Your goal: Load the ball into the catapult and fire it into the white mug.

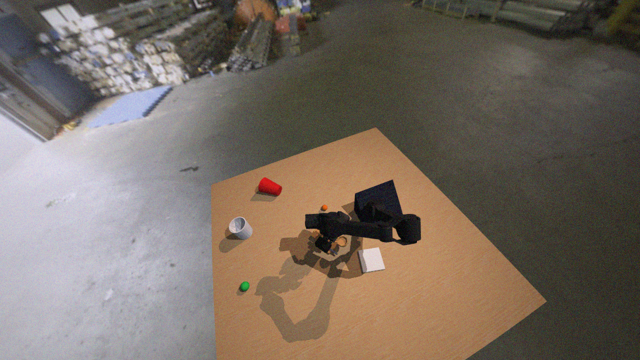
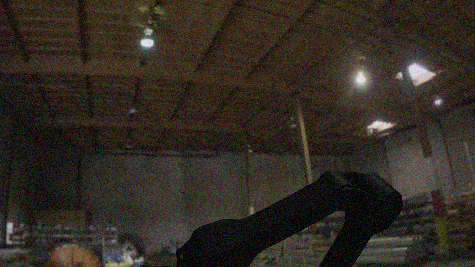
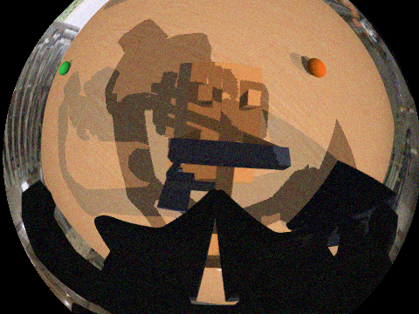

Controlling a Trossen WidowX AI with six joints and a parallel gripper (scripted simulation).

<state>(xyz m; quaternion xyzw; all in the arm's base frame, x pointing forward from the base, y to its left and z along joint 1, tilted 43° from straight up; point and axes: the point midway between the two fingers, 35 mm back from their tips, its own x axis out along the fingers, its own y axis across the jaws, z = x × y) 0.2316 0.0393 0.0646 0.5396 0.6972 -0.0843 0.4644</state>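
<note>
My gripper tip is 3 cm above the wooden catapult, 1 cm to the left of it and 1 cm short of it. Round my gripper tip: orange ball (21 cm to the right, 7 cm below, 3 cm behind); then green ball (46 cm ahead, 6 cm below, 4 cm to the left); then white flat square (14 cm to the left, 13 cm behind, 8 cm below).
</note>
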